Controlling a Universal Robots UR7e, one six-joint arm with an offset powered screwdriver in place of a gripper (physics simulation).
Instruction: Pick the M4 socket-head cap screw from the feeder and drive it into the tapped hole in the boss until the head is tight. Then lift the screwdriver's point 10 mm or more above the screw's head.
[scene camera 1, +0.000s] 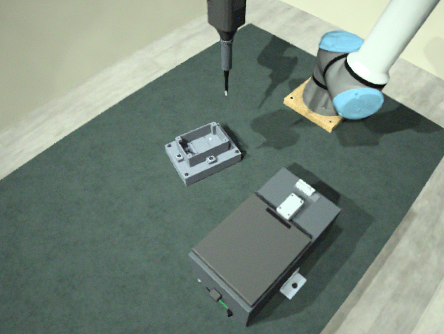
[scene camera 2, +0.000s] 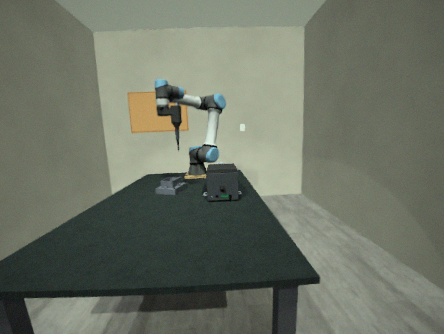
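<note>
My screwdriver (scene camera 1: 226, 82) (scene camera 2: 178, 145) points straight down, high above the table, behind the grey housing in scene camera 1. A small bright screw (scene camera 1: 226, 93) sits at the point of its bit; in scene camera 2 it is too small to tell. The grey housing (scene camera 1: 199, 171) (scene camera 2: 170, 190) lies on the table, an open-topped box on a flanged base. Small raised bosses with dark holes, one at the front (scene camera 1: 211, 159) and one at the left (scene camera 1: 179, 157), stand beside its walls; which hole is the tapped one I cannot tell. The dark feeder (scene camera 1: 250, 245) (scene camera 2: 222, 184) stands to the right of the housing.
The feeder carries a white block (scene camera 1: 305, 187) and a white plate (scene camera 1: 290, 206) on its lower rear deck, and a bracket (scene camera 1: 293, 285) at its side. The robot's base stands on a wooden plate (scene camera 1: 331, 123) (scene camera 2: 195, 176) at the back. The dark table (scene camera 1: 100, 200) (scene camera 2: 165, 240) bears everything.
</note>
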